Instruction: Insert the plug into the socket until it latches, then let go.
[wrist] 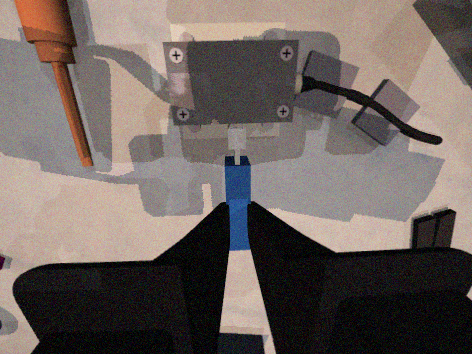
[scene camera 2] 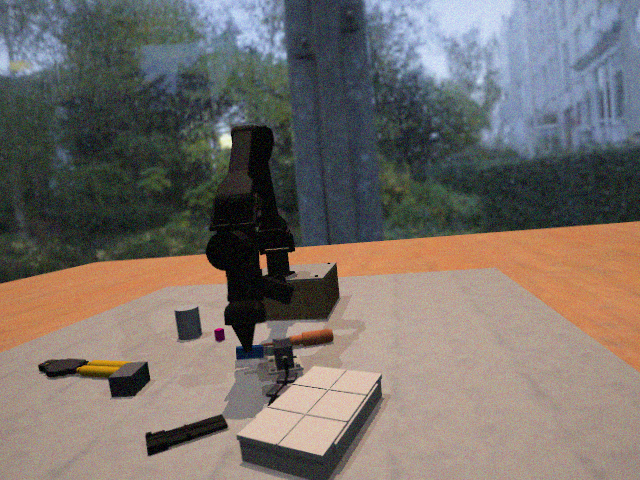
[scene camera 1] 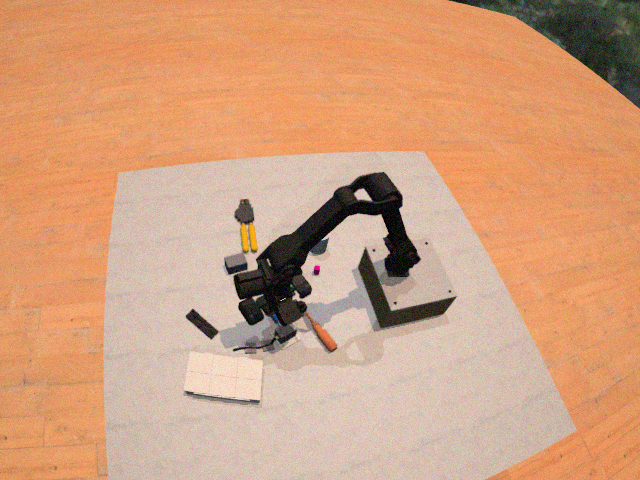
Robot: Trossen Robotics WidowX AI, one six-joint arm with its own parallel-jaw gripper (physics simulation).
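Where they show: gripper, fingertip midpoint: (wrist: 237, 209) (scene camera 2: 248, 350) (scene camera 1: 272, 313); arm's base, origin of the base link: (scene camera 1: 396, 267).
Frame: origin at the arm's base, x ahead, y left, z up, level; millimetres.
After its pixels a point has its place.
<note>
The plug has a blue body (scene camera 1: 275, 318) @(z -60, x 341, y 128 mm) (scene camera 2: 257, 354) @(z -72, x 345, y 126 mm) (wrist: 238, 182) @(z -59, x 338, y 126 mm) and a narrow pale front. My gripper (scene camera 2: 248, 349) @(z -64, x 348, y 110 mm) (wrist: 237, 209) @(z -64, x 348, y 110 mm) is shut on the rear part of this body, which lies level between the fingertips. The socket is in a dark grey box (scene camera 1: 284, 333) @(z -60, x 320, y 172 mm) (scene camera 2: 283, 355) @(z -75, x 337, y 172 mm) (wrist: 240, 80) @(z -60, x 316, y 163 mm) with four screws and a black cable (wrist: 360, 96) @(z -98, x 384, y 196 mm). In the wrist view the plug is in line with the middle of the box's near edge. Its pale front reaches that edge, and the blue body stands short of it. The socket's opening is hidden under the box top, so the depth cannot be told.
An orange screwdriver (scene camera 1: 324, 338) @(z -79, x 213, y 179 mm) (scene camera 2: 313, 338) @(z -87, x 219, y 179 mm) (wrist: 50, 22) @(z -83, x 233, y 142 mm) lies beside the socket. A white-topped box (scene camera 1: 224, 376) @(z -70, x 474, y 294 mm) (scene camera 2: 315, 403) @(z -69, x 484, y 292 mm), a dark bar (scene camera 1: 201, 323) @(z -95, x 543, y 133 mm) (scene camera 2: 186, 434) @(z -93, x 553, y 142 mm) (wrist: 433, 230) @(z -96, x 512, y 155 mm), a grey block (scene camera 1: 235, 263) @(z -69, x 453, y -54 mm) (scene camera 2: 129, 379) @(z -75, x 475, y -41 mm), yellow-handled pliers (scene camera 1: 248, 236) @(z -91, x 415, y -176 mm) (scene camera 2: 100, 367) @(z -84, x 432, y -168 mm), a cylinder (scene camera 2: 188, 323) @(z -65, x 221, y -131 mm) and a magenta piece (scene camera 1: 316, 269) @(z -81, x 216, y -48 mm) (scene camera 2: 219, 334) @(z -88, x 220, y -48 mm) stand around.
</note>
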